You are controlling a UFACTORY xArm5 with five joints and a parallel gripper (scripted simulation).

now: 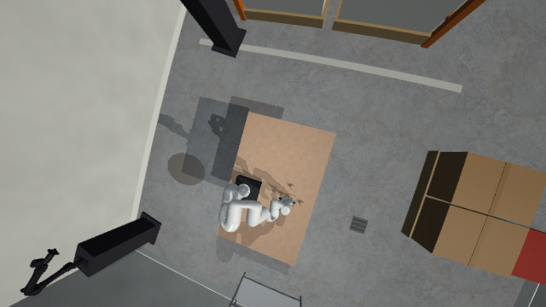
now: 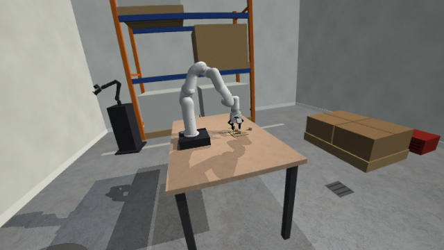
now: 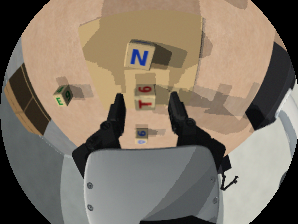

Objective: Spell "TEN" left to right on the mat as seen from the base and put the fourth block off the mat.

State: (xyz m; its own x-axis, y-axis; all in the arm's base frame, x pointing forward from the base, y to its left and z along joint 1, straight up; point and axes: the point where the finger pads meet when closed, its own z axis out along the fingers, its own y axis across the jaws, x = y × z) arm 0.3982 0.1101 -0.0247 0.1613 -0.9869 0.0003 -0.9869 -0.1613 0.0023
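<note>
The tan mat is 1 cm ahead of my hand, 4 cm to the right of it and 4 cm below it.
</note>
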